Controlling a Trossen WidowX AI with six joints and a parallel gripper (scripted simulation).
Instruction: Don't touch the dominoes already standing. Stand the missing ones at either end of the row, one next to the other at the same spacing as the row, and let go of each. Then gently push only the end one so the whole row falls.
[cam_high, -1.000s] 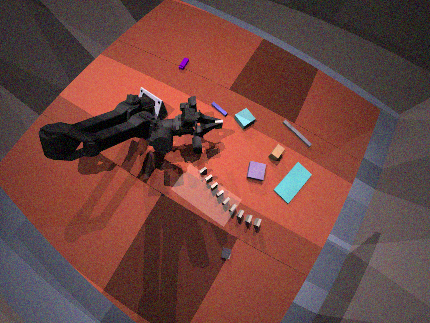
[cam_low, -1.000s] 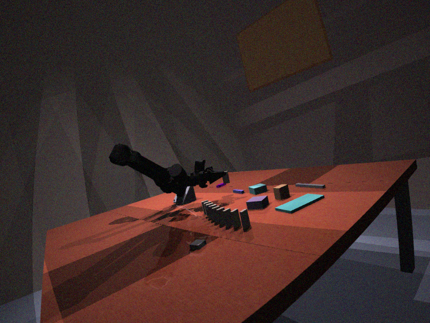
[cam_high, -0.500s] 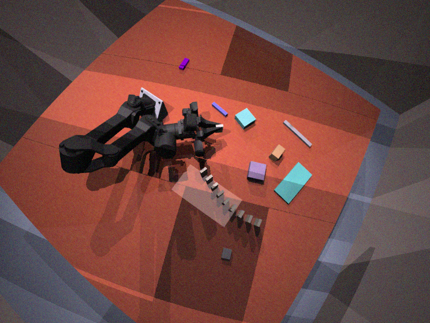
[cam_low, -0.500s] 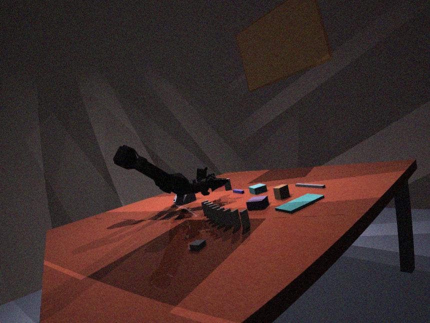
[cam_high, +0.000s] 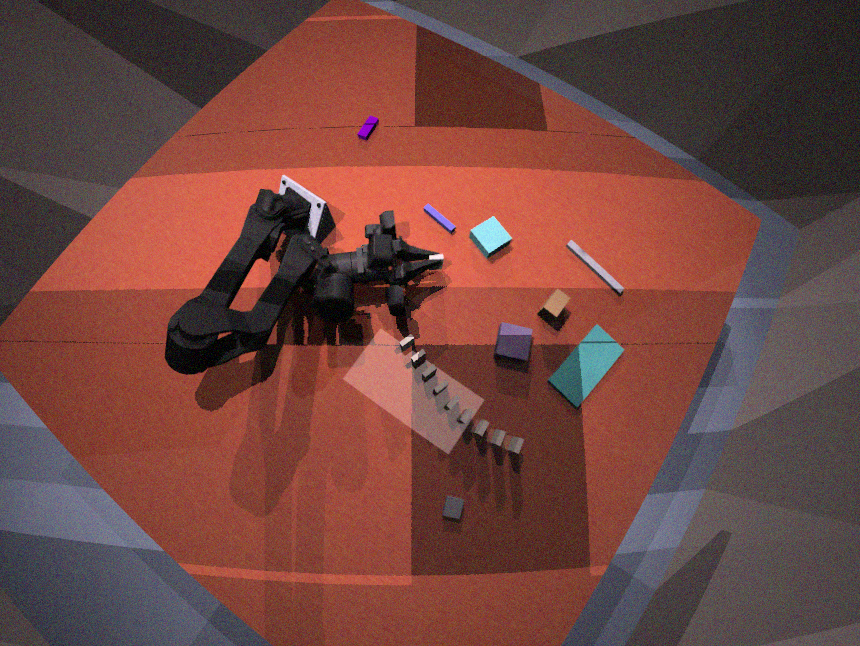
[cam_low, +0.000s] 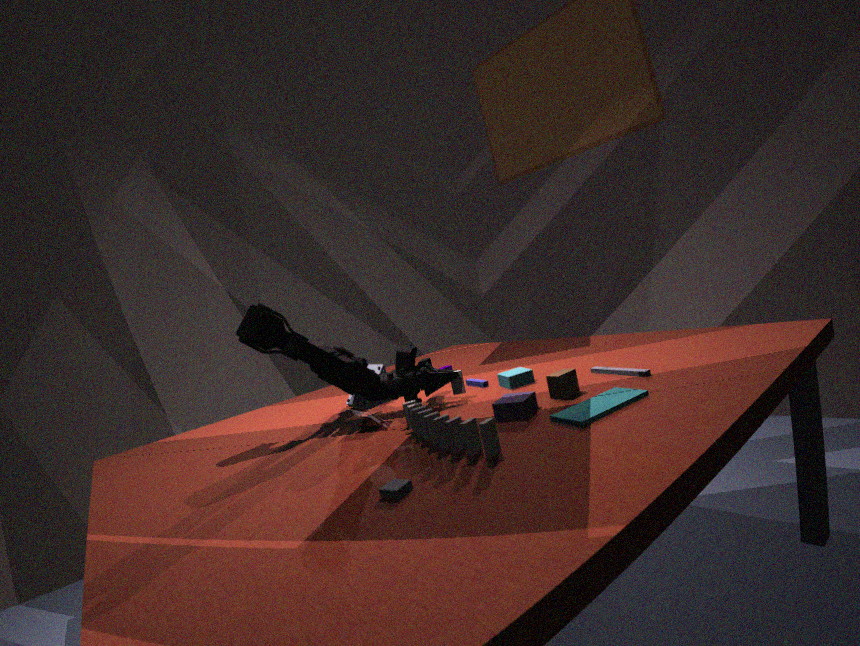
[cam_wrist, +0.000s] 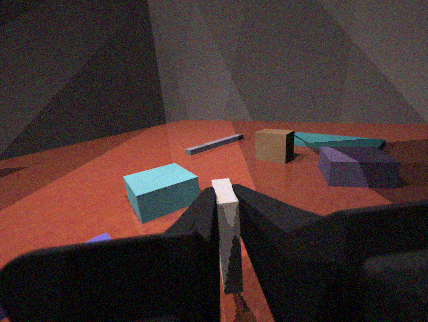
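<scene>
Now: gripper tip 40 mm short of the teal cube, 120 mm to the right of it and 40 mm above it. Also, from my gripper tip: grey bar: 240 mm ahead, 210 mm to the left, 50 mm below; teal slab: 340 mm ahead, 20 mm to the left, 50 mm below; tan cube: 220 mm ahead, 70 mm to the left, 40 mm below.
</scene>
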